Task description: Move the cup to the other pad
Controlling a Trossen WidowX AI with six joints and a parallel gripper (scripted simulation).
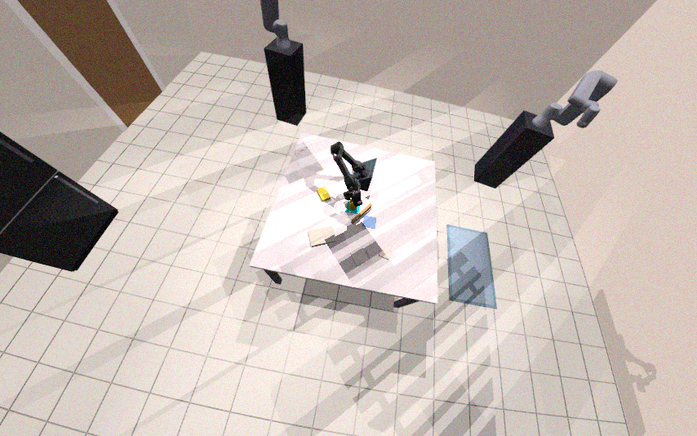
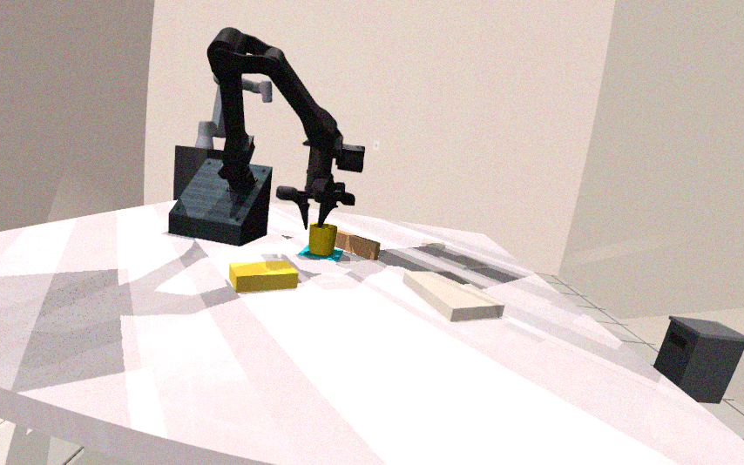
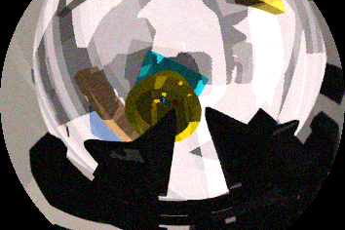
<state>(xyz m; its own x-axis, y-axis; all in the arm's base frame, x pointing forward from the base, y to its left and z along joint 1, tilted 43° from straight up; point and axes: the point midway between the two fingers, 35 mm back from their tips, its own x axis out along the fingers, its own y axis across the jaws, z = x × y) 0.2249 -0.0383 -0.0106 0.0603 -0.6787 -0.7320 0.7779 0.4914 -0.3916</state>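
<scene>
Now: the yellow cup 2 cm below my gripper tip, 2 cm ahead of it and 1 cm to the left of it. Also, from my gripper tip: light blue pad 18 cm to the left, 10 cm ahead, 7 cm below; wooden block 10 cm to the left, 6 cm ahead, 5 cm below; cyan pad 7 cm below, 2 cm to the left, 2 cm ahead.
</scene>
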